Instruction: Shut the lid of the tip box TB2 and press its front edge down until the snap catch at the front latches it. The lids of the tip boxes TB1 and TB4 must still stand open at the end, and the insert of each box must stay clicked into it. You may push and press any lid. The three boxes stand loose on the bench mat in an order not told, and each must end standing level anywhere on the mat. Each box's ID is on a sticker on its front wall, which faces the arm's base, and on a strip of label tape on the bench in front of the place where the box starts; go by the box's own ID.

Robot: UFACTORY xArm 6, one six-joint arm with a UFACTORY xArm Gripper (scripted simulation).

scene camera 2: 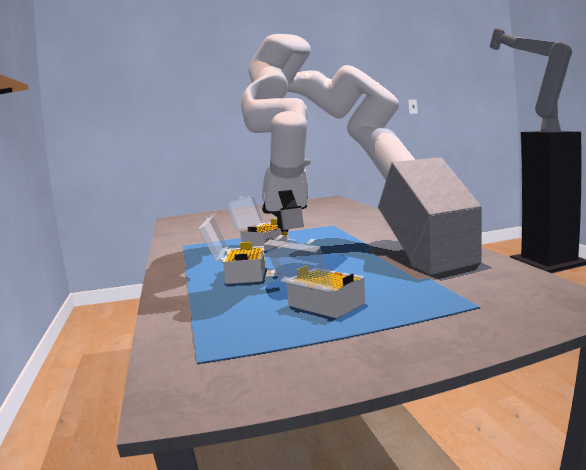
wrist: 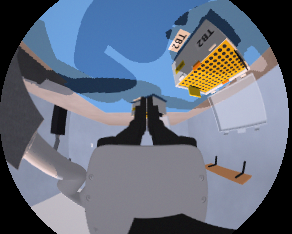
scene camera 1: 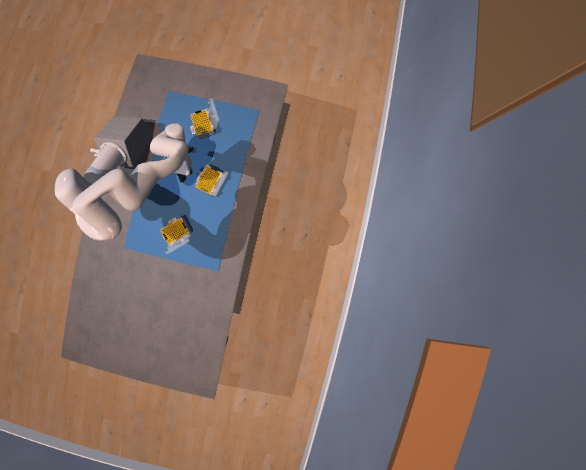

Labels:
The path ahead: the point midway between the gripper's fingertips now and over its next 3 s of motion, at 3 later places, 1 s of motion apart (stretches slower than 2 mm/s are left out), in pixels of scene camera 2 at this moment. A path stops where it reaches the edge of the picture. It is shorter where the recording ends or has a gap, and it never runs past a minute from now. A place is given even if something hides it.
The gripper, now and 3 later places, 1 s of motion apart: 283,228; 280,196; 235,199; 184,202

